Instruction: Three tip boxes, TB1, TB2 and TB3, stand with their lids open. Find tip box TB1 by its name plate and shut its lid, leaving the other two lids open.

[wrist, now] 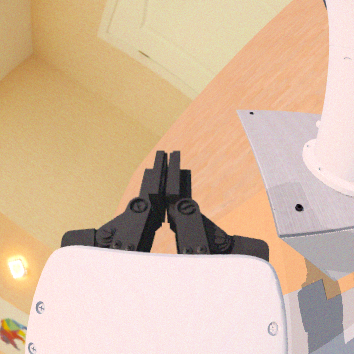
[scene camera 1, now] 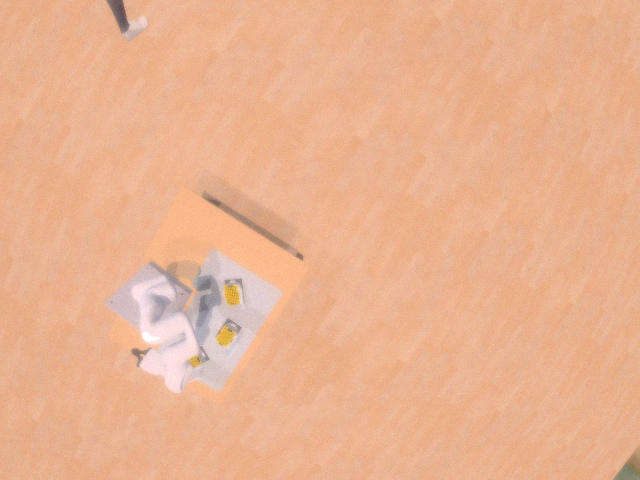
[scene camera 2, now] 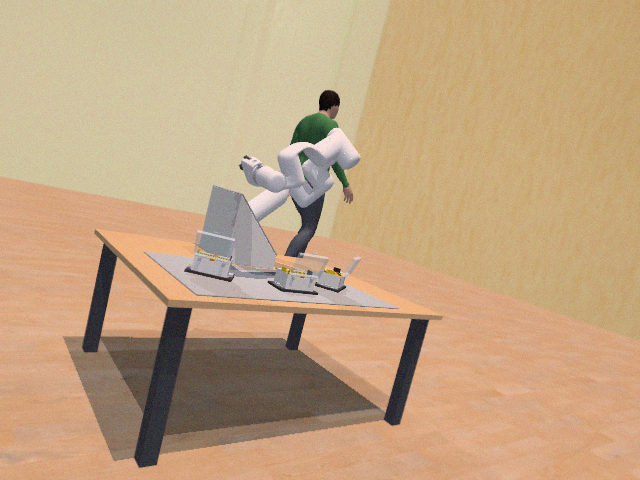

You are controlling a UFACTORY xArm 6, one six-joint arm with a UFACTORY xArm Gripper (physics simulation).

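Frame: origin at the arm's base, x left, y back, z up, level; centimetres.
Where they show: gripper, fingertip midpoint: (wrist: 168, 166) (scene camera 1: 132, 349) (scene camera 2: 242, 165); arm's base, origin of the base link: (wrist: 339, 165) (scene camera 2: 247, 216).
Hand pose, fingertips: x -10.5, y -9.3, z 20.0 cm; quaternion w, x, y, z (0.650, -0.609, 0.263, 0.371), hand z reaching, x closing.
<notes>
Things, the pixels of their top centre, and the offset from my fingertips. Level surfaces: height alone.
- grey mat, its level: dz -39.1 cm
- middle box, middle of its top: (scene camera 2: 295, 270) (scene camera 1: 223, 336) dx +17.6, dy -31.1, dz -32.6 cm
- third box, middle of its top: (scene camera 2: 331, 270) (scene camera 1: 229, 295) dx +40.5, dy -18.7, dz -32.6 cm
- wooden table, its level: dz -39.4 cm
Three tip boxes with yellow tips and raised clear lids stand on a grey mat (scene camera 1: 261, 289) (scene camera 2: 248, 289). One box (scene camera 1: 233, 294) (scene camera 2: 211, 266) is at the top in scene camera 1. The middle box (scene camera 1: 226, 335) (scene camera 2: 295, 281) stands below it. The third box (scene camera 1: 194, 360) (scene camera 2: 331, 279) is partly hidden by the arm in scene camera 1. The name plates are too small to read, so I cannot tell which is TB1. My gripper (scene camera 1: 135, 354) (scene camera 2: 242, 162) (wrist: 168, 166) is shut and empty, high up and to the side of the boxes, pointing away from them.
A grey pedestal (scene camera 1: 121, 302) (scene camera 2: 222, 209) (wrist: 267, 150) carries the arm on the wooden table (scene camera 1: 193, 217) (scene camera 2: 126, 249). A person in green (scene camera 2: 312, 129) stands beyond the table. The person's leg (scene camera 1: 119, 18) shows at the top left in scene camera 1.
</notes>
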